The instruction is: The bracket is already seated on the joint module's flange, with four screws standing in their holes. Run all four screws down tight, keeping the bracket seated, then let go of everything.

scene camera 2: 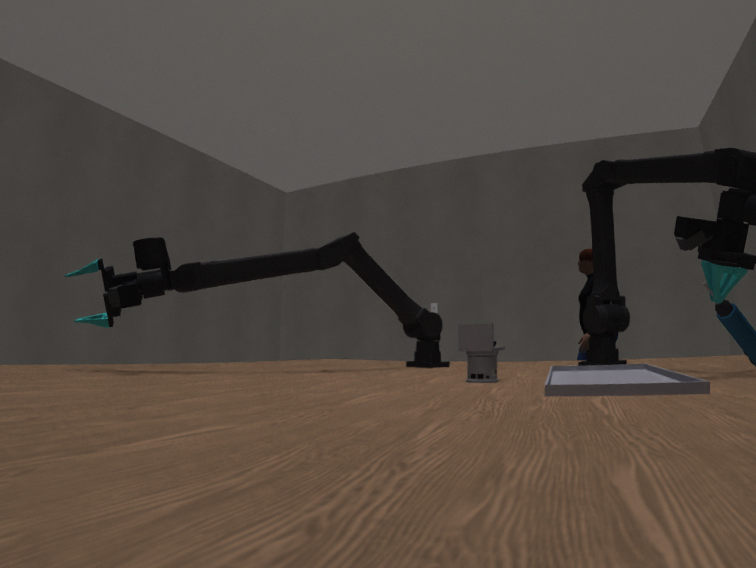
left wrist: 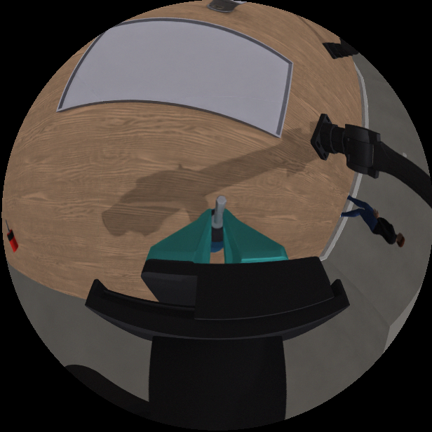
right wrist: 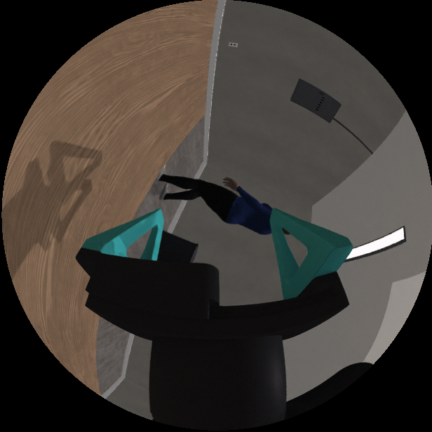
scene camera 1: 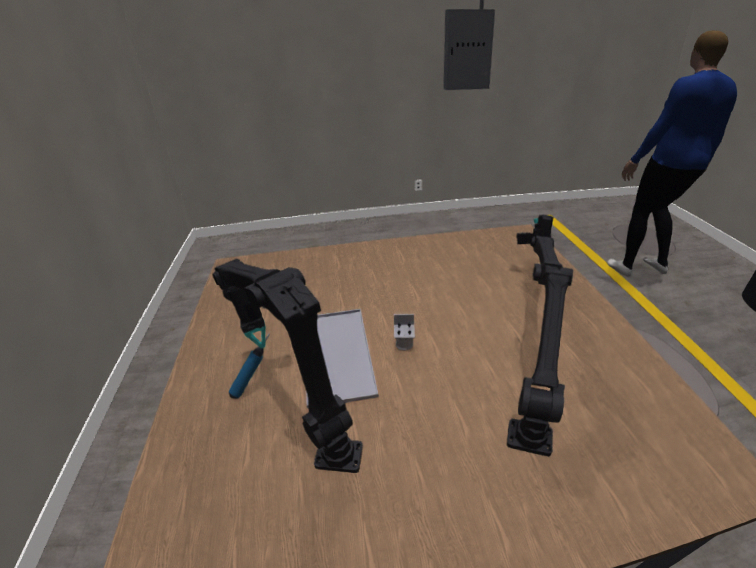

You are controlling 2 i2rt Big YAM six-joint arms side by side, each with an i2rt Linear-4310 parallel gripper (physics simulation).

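Places are measured from the left arm's base along level axes (x ahead, y left, z up), in millimetres.
Where they show: left gripper, between the fingertips: (scene camera 2: 716,302) (scene camera 1: 263,346); right gripper, between the fingertips: (scene camera 2: 69,298); left arm's base, origin of its link: (scene camera 1: 339,456); right arm's base, origin of its link: (scene camera 2: 427,366) (scene camera 1: 529,438).
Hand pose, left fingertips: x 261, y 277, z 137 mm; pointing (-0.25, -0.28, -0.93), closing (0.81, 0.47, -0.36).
Things, the pixels of their centre, and the offset from my left fingertips.
- bracket, middle of its body: (scene camera 2: 482,339) (scene camera 1: 404,326) 182 mm ahead, 425 mm right, 55 mm down
- grey joint module, middle of its body: (scene camera 2: 482,365) (scene camera 1: 404,337) 182 mm ahead, 425 mm right, 105 mm down
- blue screwdriver, middle of its body: (scene camera 2: 737,325) (scene camera 1: 251,365) 40 mm back, 39 mm left, 47 mm down
- shallow grey tray, middle of its body: (scene camera 2: 608,376) (scene camera 1: 337,352) 117 mm ahead, 197 mm right, 129 mm down
The bracket (scene camera 1: 403,319) (scene camera 2: 476,337) sits on the grey joint module (scene camera 1: 403,343) (scene camera 2: 481,367) mid-table, with dark screw heads in its flat plate in scene camera 1. My left gripper (scene camera 1: 263,346) (scene camera 2: 717,301) (left wrist: 216,214) is shut on the blue screwdriver (scene camera 1: 246,373) (scene camera 2: 737,329) at its black collar. The screwdriver is tilted, handle low and metal shaft pointing up towards the left wrist camera; in scene camera 2 it hangs above the table. My right gripper (scene camera 2: 70,298) (right wrist: 216,214) is wide open and empty, far from the bracket. How deep the screws stand cannot be told.
A shallow grey tray (scene camera 1: 366,354) (scene camera 2: 623,389) (left wrist: 287,100) lies between the left gripper and the joint module. A small red tool (left wrist: 12,241) lies near the table edge in the left wrist view. A person (scene camera 1: 693,122) (right wrist: 250,212) stands beyond the table.
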